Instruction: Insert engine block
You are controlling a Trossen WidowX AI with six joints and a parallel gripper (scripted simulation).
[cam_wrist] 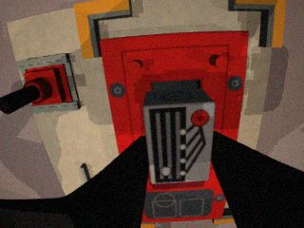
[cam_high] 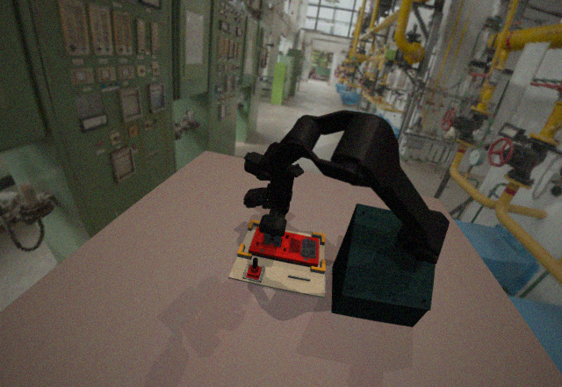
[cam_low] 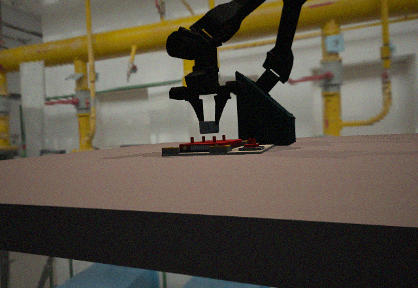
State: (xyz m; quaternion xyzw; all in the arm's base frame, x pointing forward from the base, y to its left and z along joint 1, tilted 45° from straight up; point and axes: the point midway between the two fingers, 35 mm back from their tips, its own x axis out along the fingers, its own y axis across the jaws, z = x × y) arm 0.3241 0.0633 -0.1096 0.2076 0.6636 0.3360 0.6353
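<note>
The grey engine block lies 1 cm below my gripper tip. From my gripper tip the other things lie so: dark peg 11 cm to the left, 3 cm below, 1 cm ahead; then beige base plate 5 cm below, 3 cm behind, 1 cm to the left.
</note>
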